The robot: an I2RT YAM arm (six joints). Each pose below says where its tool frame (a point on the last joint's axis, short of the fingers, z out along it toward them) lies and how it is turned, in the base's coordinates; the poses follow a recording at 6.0 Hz.
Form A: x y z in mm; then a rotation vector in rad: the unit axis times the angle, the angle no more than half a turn.
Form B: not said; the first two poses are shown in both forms.
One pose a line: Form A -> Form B
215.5, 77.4, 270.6, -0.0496, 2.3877, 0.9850 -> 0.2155, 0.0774, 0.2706, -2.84, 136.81, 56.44
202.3, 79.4, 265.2, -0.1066, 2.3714, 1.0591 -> 0.2023, 0.0794, 0.2652, -6.11, 135.87, 60.68
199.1, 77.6, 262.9, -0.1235, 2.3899, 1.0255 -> 0.1991, 0.0776, 0.2629, -7.08, 136.93, 58.76
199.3, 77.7, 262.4, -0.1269, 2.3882, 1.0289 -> 0.1993, 0.0777, 0.2624, -7.27, 136.83, 58.95
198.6, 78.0, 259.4, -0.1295, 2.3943, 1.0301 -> 0.1986, 0.0780, 0.2594, -7.42, 137.18, 59.02
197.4, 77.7, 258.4, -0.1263, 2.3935, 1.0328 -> 0.1974, 0.0777, 0.2584, -7.24, 137.14, 59.18
